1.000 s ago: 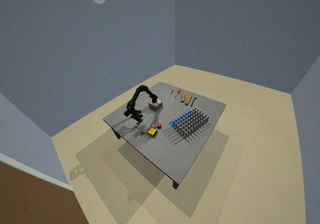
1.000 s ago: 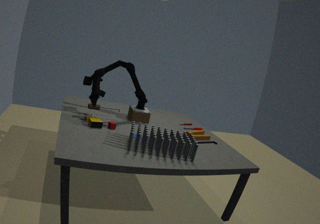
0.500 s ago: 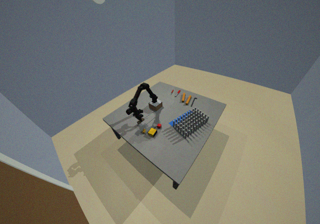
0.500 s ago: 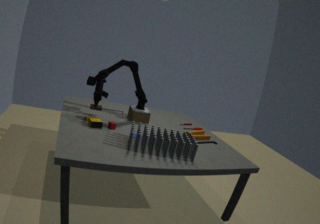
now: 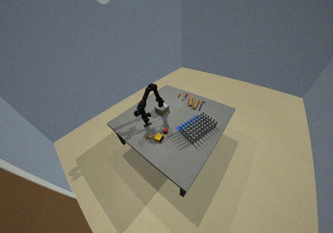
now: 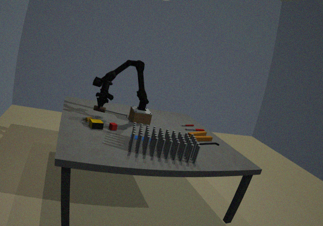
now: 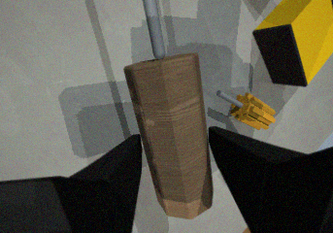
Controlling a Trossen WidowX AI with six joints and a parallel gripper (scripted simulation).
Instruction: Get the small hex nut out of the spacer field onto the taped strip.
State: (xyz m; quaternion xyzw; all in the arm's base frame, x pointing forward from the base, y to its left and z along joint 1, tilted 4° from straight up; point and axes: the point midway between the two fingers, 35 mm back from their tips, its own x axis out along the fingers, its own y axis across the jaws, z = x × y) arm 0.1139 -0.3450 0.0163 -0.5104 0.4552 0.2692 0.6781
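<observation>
My gripper tip is 30 mm short of the metal-shafted tool and 100 mm to the right of it. Round my gripper tip: red cube: 200 mm ahead, 100 mm to the left, 50 mm below; then yellow-handled tool: 110 mm ahead, 70 mm to the right, 60 mm below; then yellow block: 210 mm ahead, 20 mm to the right, 50 mm below.
</observation>
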